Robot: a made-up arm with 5 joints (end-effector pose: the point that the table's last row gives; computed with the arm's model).
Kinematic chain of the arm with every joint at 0, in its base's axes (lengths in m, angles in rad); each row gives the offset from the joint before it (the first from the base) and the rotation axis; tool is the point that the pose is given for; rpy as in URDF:
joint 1: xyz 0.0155 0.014 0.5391 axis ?
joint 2: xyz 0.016 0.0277 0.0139 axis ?
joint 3: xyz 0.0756 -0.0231 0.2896 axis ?
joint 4: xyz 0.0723 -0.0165 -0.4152 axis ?
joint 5: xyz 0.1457 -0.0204 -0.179 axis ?
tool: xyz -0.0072 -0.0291 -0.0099 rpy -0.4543 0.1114 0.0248
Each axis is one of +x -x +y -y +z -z.
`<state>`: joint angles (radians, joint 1 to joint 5).
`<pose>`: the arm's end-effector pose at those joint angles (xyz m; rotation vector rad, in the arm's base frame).
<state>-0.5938 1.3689 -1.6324 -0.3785 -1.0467</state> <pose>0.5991 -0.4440 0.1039 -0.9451 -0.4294 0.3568</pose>
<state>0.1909 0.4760 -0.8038 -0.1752 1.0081</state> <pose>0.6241 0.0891 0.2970 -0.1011 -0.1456 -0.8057</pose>
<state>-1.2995 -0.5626 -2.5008 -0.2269 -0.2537</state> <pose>-0.1213 0.2734 1.4230 1.9299 1.9346 0.4563</pose>
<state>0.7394 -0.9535 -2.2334 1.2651 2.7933</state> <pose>-0.0856 -0.0815 1.3926 1.8212 0.6384 -0.9594</pose>
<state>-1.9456 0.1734 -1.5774 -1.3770 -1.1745</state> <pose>-0.2031 -0.4047 1.0642 3.0033 -0.1142 0.3470</pose>
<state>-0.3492 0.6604 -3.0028 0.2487 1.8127</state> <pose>0.5774 -0.2101 1.2743 1.3044 -1.3364 -1.3616</pose>
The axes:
joint 1: +z
joint 2: +y
joint 3: +y
joint 4: +y
joint 5: -z

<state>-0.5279 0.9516 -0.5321 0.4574 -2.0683</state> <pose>0.1405 -0.0875 -0.0043 0.4928 -0.0169 1.5040</pose>
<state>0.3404 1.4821 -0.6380 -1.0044 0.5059</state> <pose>0.2247 0.0305 0.0070 -0.3818 -0.0043 -0.1419</pose>
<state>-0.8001 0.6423 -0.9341 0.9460 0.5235</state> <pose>0.2714 -0.3269 0.1368 -0.1926 1.0509 -1.0410</pose>
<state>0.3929 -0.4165 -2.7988 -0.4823 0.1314</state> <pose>-0.2837 -0.1752 1.3465 -0.8079 2.6155 0.6804</pose>
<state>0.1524 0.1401 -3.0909 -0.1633 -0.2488</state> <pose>0.0234 -0.0478 1.4434 -0.2267 -2.9479 -0.6828</pose>
